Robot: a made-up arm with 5 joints.
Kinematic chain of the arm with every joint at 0, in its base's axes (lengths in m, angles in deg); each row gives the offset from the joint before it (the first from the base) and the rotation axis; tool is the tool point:
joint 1: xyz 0 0 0.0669 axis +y
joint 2: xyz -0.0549 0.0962 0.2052 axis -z
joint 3: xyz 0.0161 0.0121 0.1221 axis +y
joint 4: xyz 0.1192 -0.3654 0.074 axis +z
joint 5: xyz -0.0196 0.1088 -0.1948 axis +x
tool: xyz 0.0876 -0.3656 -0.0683
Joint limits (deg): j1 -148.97..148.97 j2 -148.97..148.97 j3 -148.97..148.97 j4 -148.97..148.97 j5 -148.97..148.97
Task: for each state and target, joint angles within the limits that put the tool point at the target. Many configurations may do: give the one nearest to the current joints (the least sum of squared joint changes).
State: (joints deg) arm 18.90 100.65 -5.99 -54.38 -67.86
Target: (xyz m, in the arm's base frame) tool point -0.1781 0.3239 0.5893
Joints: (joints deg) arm 31.73 109.02 -15.17 -88.97 -38.16
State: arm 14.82 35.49 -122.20 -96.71 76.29
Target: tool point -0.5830 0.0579 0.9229
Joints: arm -7.01 71.74 -148.97 -87.72 106.73
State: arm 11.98 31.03 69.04 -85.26 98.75
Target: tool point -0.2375 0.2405 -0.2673
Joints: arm -23.94 66.25 72.71 -54.65 117.03
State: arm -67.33 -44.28 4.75 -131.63 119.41
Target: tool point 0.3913 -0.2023 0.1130
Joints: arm -38.18 -44.08 17.67 -119.55 85.78
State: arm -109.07 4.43 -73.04 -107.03 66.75
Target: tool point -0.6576 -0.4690 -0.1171
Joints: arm -130.06 15.59 -96.56 -104.12 84.47
